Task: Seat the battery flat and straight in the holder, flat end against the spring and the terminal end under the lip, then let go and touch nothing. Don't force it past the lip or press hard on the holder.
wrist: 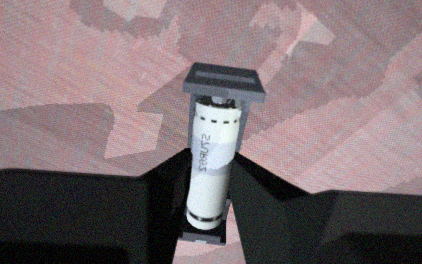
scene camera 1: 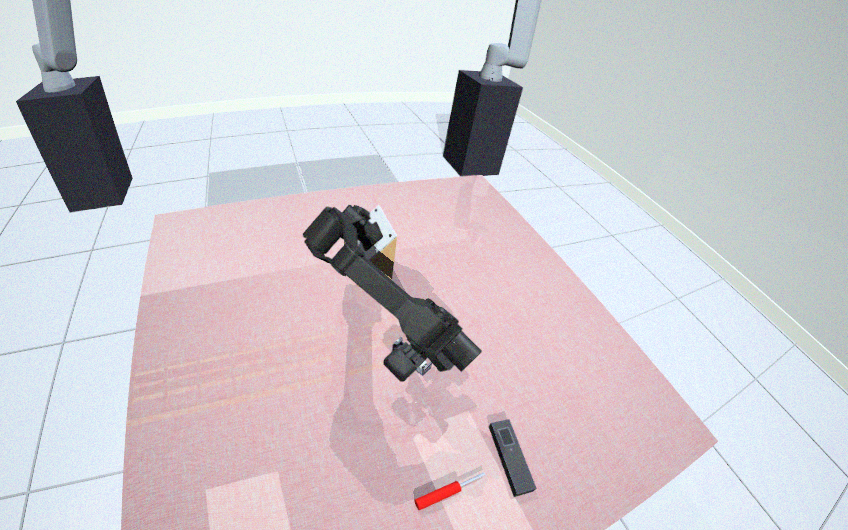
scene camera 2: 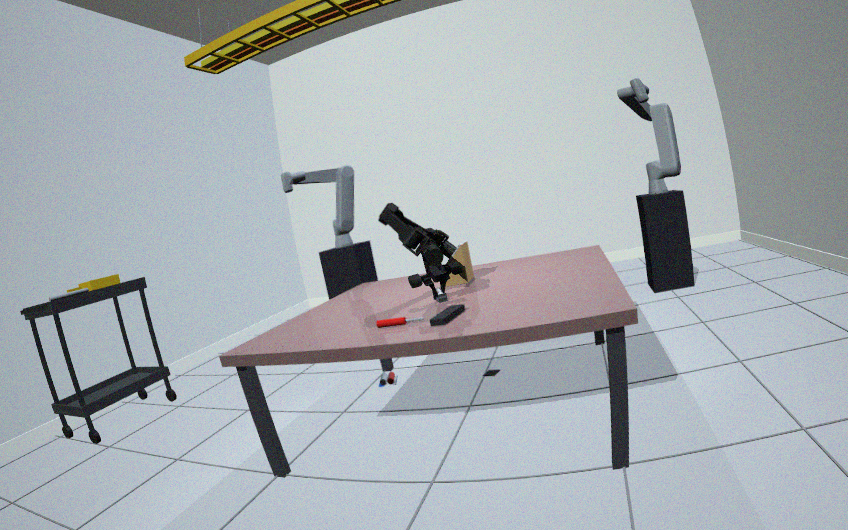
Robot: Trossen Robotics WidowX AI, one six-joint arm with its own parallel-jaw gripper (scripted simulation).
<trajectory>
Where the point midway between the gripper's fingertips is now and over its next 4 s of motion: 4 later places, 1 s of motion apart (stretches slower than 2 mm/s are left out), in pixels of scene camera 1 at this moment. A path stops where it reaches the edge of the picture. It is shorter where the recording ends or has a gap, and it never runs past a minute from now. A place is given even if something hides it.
The gripper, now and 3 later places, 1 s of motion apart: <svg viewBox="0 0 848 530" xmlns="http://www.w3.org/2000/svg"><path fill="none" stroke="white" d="M413 357L412 358L409 355L413 334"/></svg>
</trajectory>
